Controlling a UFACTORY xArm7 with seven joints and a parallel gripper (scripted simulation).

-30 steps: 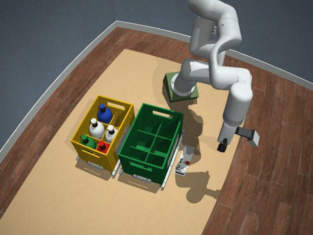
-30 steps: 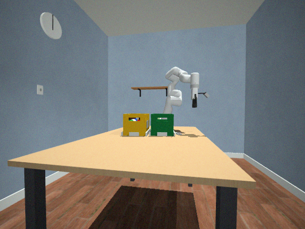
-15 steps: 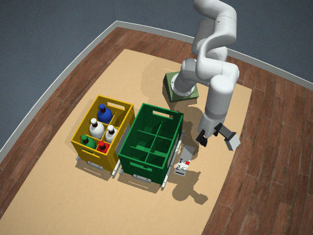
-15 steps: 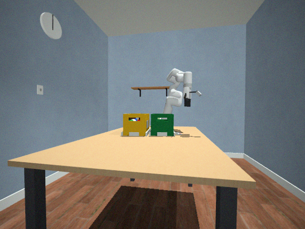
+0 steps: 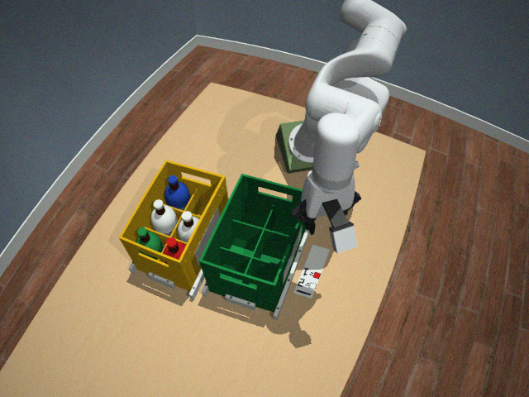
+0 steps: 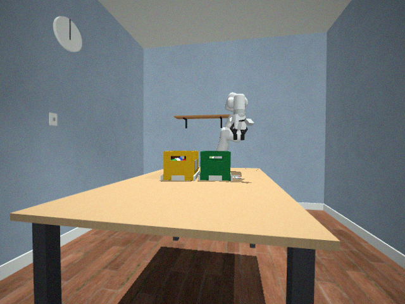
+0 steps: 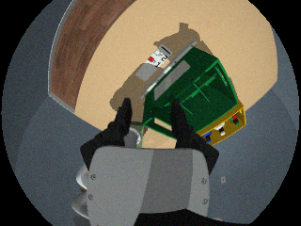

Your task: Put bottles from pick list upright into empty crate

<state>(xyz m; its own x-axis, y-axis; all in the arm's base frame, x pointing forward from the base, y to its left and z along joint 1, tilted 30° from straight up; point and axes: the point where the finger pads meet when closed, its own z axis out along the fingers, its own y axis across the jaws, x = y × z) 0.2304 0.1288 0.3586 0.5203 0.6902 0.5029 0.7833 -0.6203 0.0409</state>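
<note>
The yellow crate lies 350 mm to the right of my hand, 190 mm below it and 150 mm ahead of it. Round my hand: pick list: 270 mm below, 20 mm to the right, 10 mm behind; then red-labelled bottle: 280 mm to the right, 220 mm ahead, 180 mm below; then green crate: 190 mm below, 150 mm to the right, 60 mm ahead.
</note>
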